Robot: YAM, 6 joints.
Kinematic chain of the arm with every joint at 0, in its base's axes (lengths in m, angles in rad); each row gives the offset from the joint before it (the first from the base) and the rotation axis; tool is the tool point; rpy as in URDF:
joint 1: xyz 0 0 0.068 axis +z
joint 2: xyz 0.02 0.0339 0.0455 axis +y
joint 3: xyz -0.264 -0.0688 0 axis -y
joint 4: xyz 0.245 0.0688 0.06 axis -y
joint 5: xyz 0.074 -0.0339 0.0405 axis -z
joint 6: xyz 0.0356 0 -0.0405 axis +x
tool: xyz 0 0 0 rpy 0 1.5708 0
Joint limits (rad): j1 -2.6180..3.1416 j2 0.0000..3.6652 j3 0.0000..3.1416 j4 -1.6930..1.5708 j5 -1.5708..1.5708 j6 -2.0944..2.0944
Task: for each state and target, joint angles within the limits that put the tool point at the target. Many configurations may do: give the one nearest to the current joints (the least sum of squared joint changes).
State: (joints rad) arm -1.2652 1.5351 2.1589 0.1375 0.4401 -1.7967
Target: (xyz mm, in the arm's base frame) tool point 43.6 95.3 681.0
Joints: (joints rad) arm -2.0661 0.9127 2.1794 0.1120 0.1960 -1.7967
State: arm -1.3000 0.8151 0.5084 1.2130 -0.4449 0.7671
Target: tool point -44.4 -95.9 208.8
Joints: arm -2.1776 0.0698 0.0000 0.4021 -0.5371 0.7671
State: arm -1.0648 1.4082 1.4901 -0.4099 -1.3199 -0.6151
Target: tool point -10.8 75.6 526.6
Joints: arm -0.9508 0.5234 1.5671 -0.5295 -1.4087 -0.6151
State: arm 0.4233 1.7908 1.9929 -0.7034 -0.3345 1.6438
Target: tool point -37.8 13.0 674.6
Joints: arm 0.1758 1.0964 2.4550 -0.5638 -0.5767 1.6438
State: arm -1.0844 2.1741 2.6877 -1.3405 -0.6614 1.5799
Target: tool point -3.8 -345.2 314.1
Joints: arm -1.6357 1.9308 1.9183 -1.6930 -0.5495 1.5799
